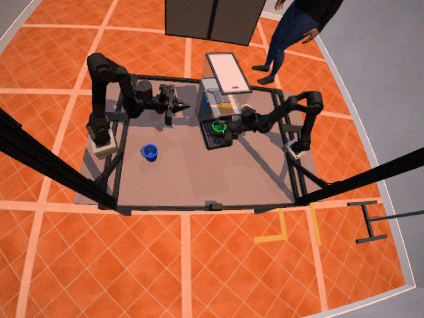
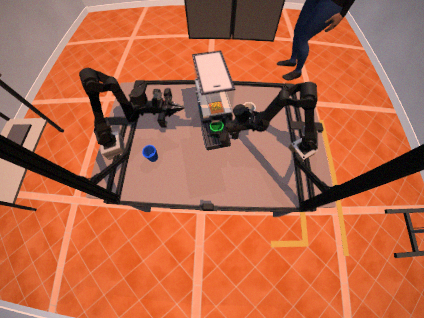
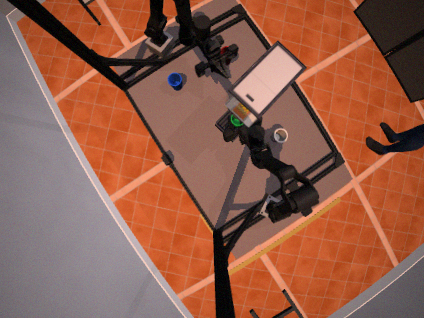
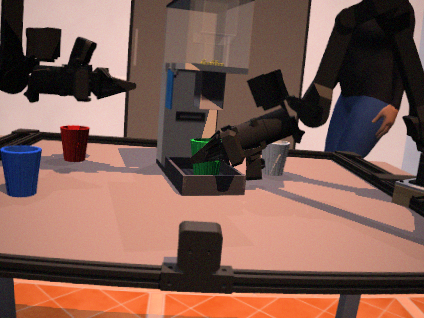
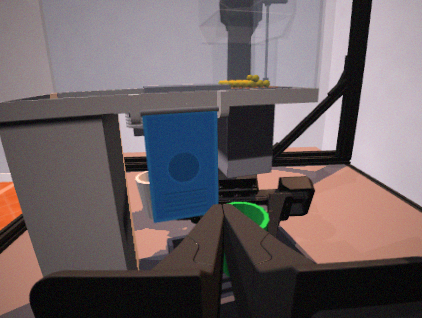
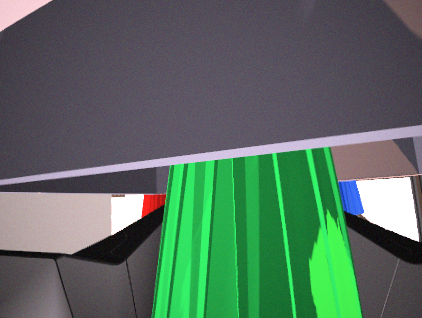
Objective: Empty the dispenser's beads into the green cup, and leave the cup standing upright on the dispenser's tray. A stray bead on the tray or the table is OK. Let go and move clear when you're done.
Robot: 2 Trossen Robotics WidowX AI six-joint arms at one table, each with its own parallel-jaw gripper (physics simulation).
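Frame: origin at the left arm's base, x ahead, y left, z up, level; metres.
Seen in the pictures: left gripper, fingertip midpoint: [image 1: 190, 106] [image 2: 184, 107] [image 3: 228, 77] [image 4: 135, 86] [image 5: 221, 213]; right gripper, fingertip midpoint: [image 1: 211, 129] [image 2: 210, 129] [image 4: 191, 159] [image 6: 244, 210]; left arm's base at its link origin: [image 1: 102, 140] [image 2: 109, 142] [image 3: 159, 39]; right arm's base at its link origin: [image 1: 296, 148] [image 2: 304, 147] [image 3: 273, 208].
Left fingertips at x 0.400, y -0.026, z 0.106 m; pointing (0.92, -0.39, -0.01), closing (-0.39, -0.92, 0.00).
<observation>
Offsets run from my left fingertips to a thing's top centre. "pt": to the spot under its first point.
The green cup {dx +0.126, dy -0.088, dz -0.091 m} [image 1: 218, 127] [image 2: 216, 126] [image 4: 201, 145] [image 5: 254, 214] stands upright in the dispenser's tray {pt dx +0.109, dy -0.162, dz -0.162 m} [image 4: 214, 185], below the chute. My right gripper [image 6: 244, 210] is shut on the cup, its fingers on either side of the cup's wall. Yellow beads {pt dx +0.117, dy -0.088, dz +0.056 m} [image 1: 225, 107] [image 4: 212, 63] [image 5: 247, 82] lie in the clear hopper of the dispenser {pt dx +0.095, dy +0.042, dz -0.097 m} [image 4: 170, 131]. A blue flap {pt dx +0.068, dy -0.005, dz +0.015 m} [image 5: 183, 145] [image 4: 169, 90] hangs on the dispenser's left side. My left gripper [image 4: 134, 86] [image 5: 221, 213] is shut and empty, pointing at the dispenser, apart from the flap. The cup's inside is mostly hidden.
A blue cup {dx -0.217, dy -0.096, dz -0.106 m} [image 1: 149, 152] [image 4: 21, 170] stands at the left of the table. A red cup {dx -0.096, dy +0.150, dz -0.106 m} [image 4: 75, 143] stands behind it, below the left gripper. A white cup {dx +0.328, dy -0.029, dz -0.106 m} [image 3: 281, 135] [image 4: 276, 158] stands right of the dispenser, behind the right arm.
</observation>
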